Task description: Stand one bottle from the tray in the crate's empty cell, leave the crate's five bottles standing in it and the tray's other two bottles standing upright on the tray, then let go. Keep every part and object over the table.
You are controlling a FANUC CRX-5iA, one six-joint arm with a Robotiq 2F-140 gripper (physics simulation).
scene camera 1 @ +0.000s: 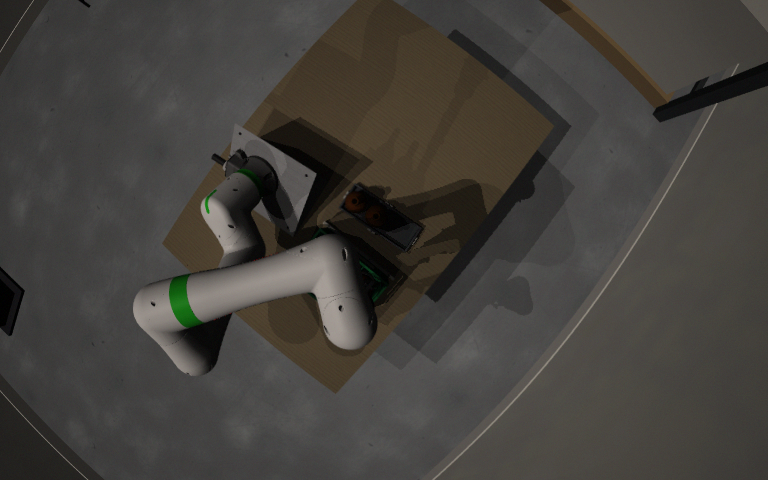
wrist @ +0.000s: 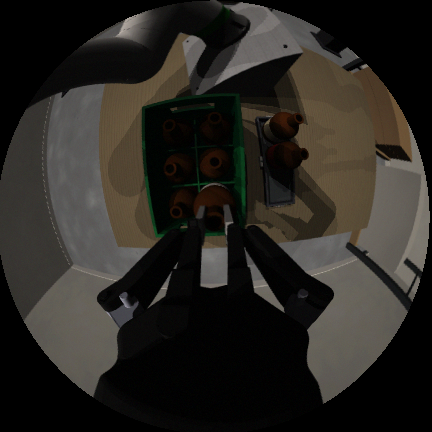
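Where they show: gripper, fingertip midpoint: (wrist: 214,213); arm's base at its link origin: (scene camera 1: 260,175) (wrist: 226,30).
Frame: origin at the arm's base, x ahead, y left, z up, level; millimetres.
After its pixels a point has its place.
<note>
In the wrist view my gripper (wrist: 214,213) @(z 78, x 472, y -122 mm) is shut on the neck of a brown bottle (wrist: 214,198) @(z 74, x 450, y -117 mm), which is at the near right corner cell of the green crate (wrist: 240,175) @(z 25, x 428, y -66 mm) (scene camera 1: 380,295) @(z 29, x 534, y -115 mm). How deep its base sits in that cell is hidden. Five brown bottles stand in the crate's other cells, such as one bottle (wrist: 215,161) @(z 16, x 395, y -105 mm) directly beyond the held one. The dark tray (wrist: 280,192) @(z -142, x 512, y 87 mm) (scene camera 1: 404,230) @(z -141, x 502, y 91 mm) lies beside the crate and bears two upright brown bottles, one (wrist: 284,125) @(z -25, x 326, y 68 mm) (scene camera 1: 355,200) @(z 13, x 317, y 90 mm) at its far end and one (wrist: 286,155) @(z -27, x 398, y 59 mm) (scene camera 1: 374,215) @(z 13, x 391, y 82 mm) beside it. In scene camera 1 the arm hides the gripper and much of the crate.
The wooden table (scene camera 1: 492,113) @(z -147, x 554, y 637 mm) (wrist: 340,150) @(z -147, x 371, y 414 mm) lies under the crate and tray. The robot's grey base block (scene camera 1: 300,175) @(z 69, x 139, y 69 mm) (wrist: 260,50) @(z 40, x 146, y 38 mm) stands beyond the crate in the wrist view. The white arm (scene camera 1: 254,283) @(z 504, x 274, y -147 mm) reaches over the crate. The table's near edge runs close to the crate's near end.
</note>
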